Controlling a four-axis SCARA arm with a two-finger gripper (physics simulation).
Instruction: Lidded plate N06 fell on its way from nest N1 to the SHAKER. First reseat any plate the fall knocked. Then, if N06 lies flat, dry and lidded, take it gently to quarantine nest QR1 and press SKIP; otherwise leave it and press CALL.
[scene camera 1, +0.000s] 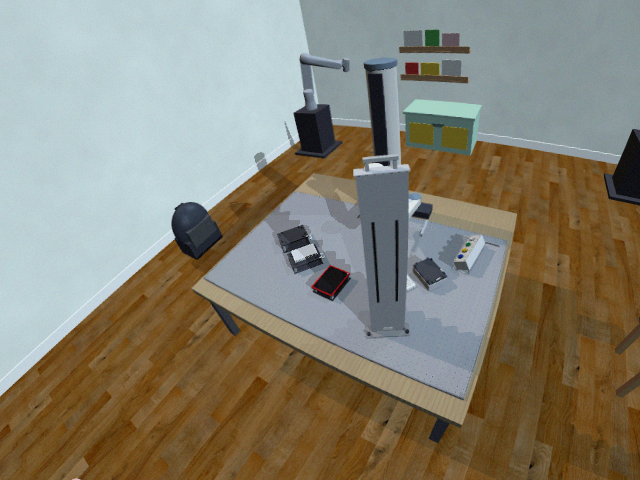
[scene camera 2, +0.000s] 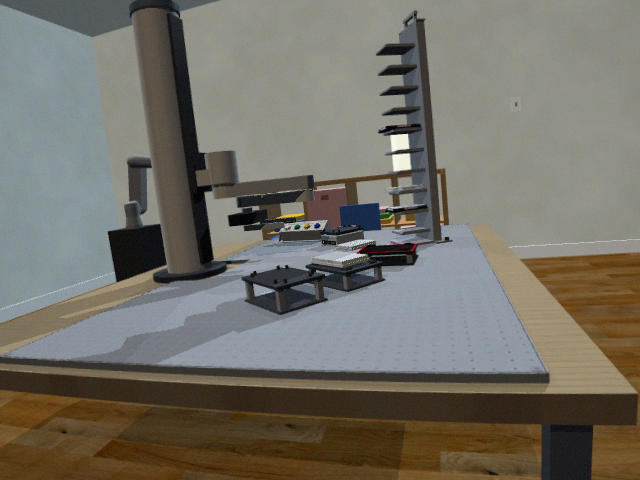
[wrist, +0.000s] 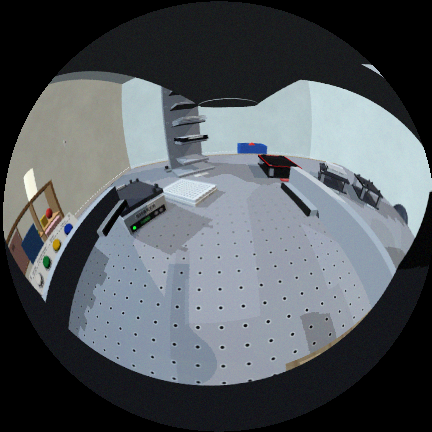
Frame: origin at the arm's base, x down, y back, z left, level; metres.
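Seen in the pictures: gripper, fingertip midpoint: (scene camera 2: 290, 222) (wrist: 198, 180); arm's base, link origin: (scene camera 2: 191, 274).
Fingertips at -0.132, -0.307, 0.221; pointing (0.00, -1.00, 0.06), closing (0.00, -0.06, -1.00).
Note:
Pixels of each thing's top centre, then the offset from my fingertips to it, as dx, dy, dz. "spot": a spot on its surface instead.
- SHAKER, surface spot: (wrist: 141, 204) spot: +0.072, -0.101, +0.127
- second white plate, top centre: (scene camera 2: 339, 255) (wrist: 335, 166) (scene camera 1: 304, 251) +0.051, -0.286, -0.456
- black nest, top centre: (scene camera 2: 281, 271) (wrist: 368, 181) (scene camera 1: 292, 233) +0.050, -0.190, -0.610
- red-rimmed nest, top centre: (scene camera 2: 387, 246) (wrist: 277, 158) (scene camera 1: 330, 279) +0.073, -0.379, -0.236
- button box, top centre: (wrist: 45, 243) (scene camera 2: 303, 221) (scene camera 1: 471, 246) +0.035, +0.058, +0.330
A white plate (scene camera 2: 355, 244) (wrist: 190, 191) lies flat on the perforated board beside the SHAKER (scene camera 1: 429, 272) (scene camera 2: 342, 235) (wrist: 142, 205); its label and lid cannot be made out. A second white plate (scene camera 1: 305, 253) (scene camera 2: 341, 259) rests on a black nest; its exact seating is unclear. Another black nest (scene camera 1: 294, 236) (scene camera 2: 283, 277) beside it bears no plate. A red-rimmed nest (scene camera 1: 331, 281) (scene camera 2: 388, 249) (wrist: 277, 161) stands near the tower. The button box (scene camera 1: 469, 253) (scene camera 2: 303, 229) (wrist: 52, 250) has coloured buttons. My gripper (wrist: 198, 180) is open and empty, raised above the board, back from the first plate.
A tall shelf tower (scene camera 1: 385, 206) (scene camera 2: 426, 129) (wrist: 175, 135) holds several plates on its shelves and hides part of the board in scene camera 1. The arm's column (scene camera 1: 385, 113) (scene camera 2: 168, 139) stands at the table's back edge. A dark backpack (scene camera 1: 195, 228) lies on the floor.

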